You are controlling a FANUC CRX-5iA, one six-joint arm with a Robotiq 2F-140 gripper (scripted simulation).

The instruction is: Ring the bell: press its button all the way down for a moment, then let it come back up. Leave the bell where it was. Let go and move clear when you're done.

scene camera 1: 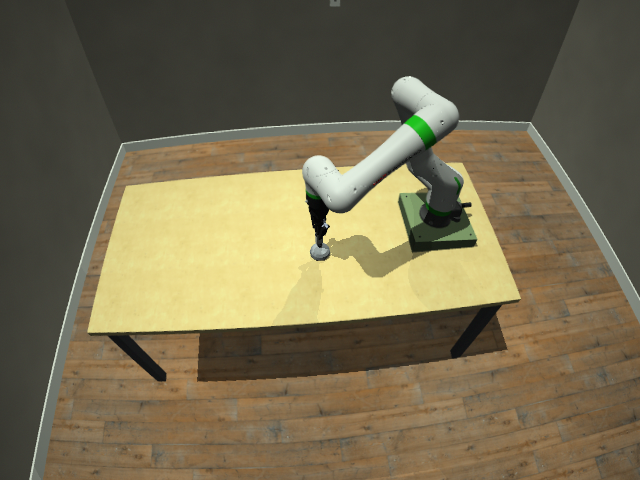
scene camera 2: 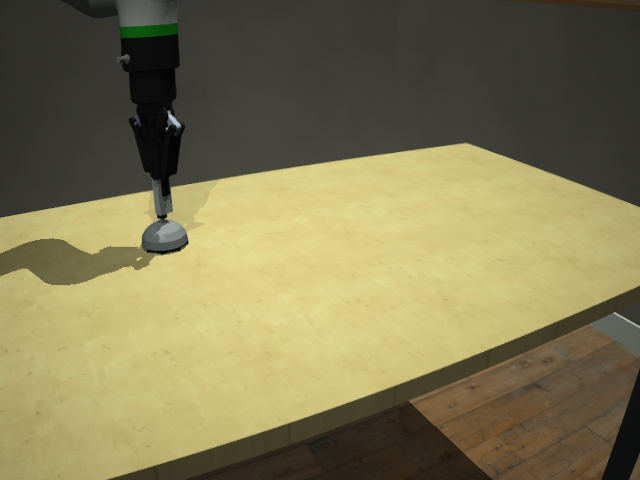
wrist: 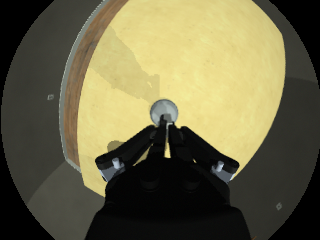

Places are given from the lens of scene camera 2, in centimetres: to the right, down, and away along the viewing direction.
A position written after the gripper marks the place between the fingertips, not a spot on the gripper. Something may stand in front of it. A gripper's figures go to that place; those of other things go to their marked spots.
gripper (scene camera 2: 164,212): -27, -5, 100
small grey dome bell (scene camera 2: 161,236): -27, -1, 98
